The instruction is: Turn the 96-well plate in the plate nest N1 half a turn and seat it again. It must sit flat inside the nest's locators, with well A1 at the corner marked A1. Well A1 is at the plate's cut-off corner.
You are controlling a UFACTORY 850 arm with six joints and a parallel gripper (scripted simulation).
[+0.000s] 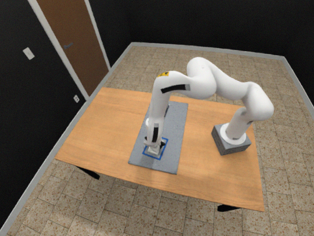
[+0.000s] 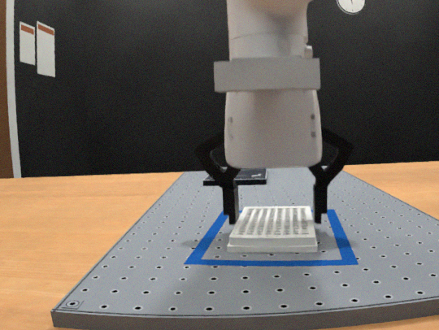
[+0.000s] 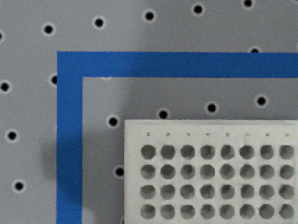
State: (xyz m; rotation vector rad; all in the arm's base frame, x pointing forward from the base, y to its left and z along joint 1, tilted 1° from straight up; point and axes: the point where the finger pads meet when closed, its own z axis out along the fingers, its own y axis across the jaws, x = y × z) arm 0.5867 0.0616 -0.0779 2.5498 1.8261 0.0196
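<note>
My gripper is now 20 mm above the white 96-well plate. Round my hand: plate nest N1 (380 mm to the right, 30 mm behind, 20 mm below).
</note>
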